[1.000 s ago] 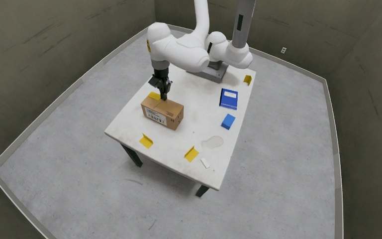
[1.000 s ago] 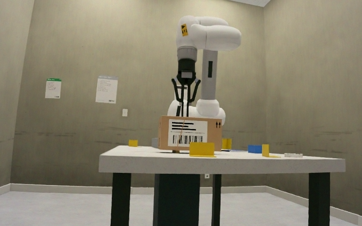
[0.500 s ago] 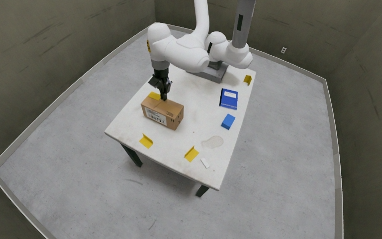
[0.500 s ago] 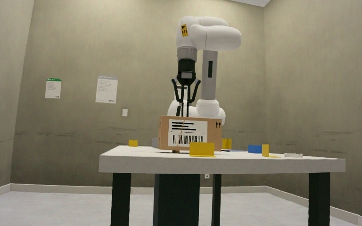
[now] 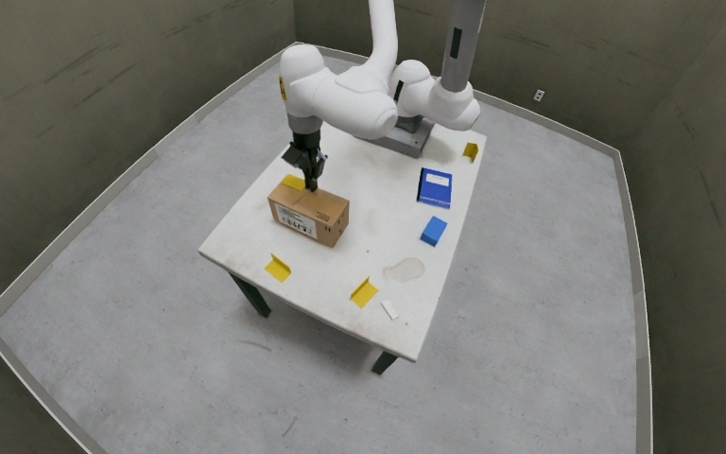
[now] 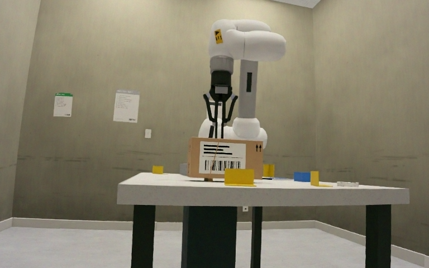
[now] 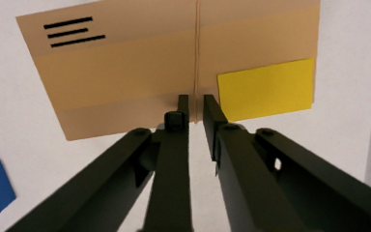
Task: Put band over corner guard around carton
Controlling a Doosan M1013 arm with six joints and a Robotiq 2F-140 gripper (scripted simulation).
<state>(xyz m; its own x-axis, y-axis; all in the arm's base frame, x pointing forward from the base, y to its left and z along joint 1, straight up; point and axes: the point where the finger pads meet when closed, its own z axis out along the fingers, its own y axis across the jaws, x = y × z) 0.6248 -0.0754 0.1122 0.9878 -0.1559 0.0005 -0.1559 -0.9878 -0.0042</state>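
The yellow corner guard is 6 cm to the right of my hand and 4 cm below it. Also, from my hand: blue block 13 cm behind, 40 cm to the left, 15 cm below; then small white piece 19 cm ahead, 38 cm to the left, 17 cm below.
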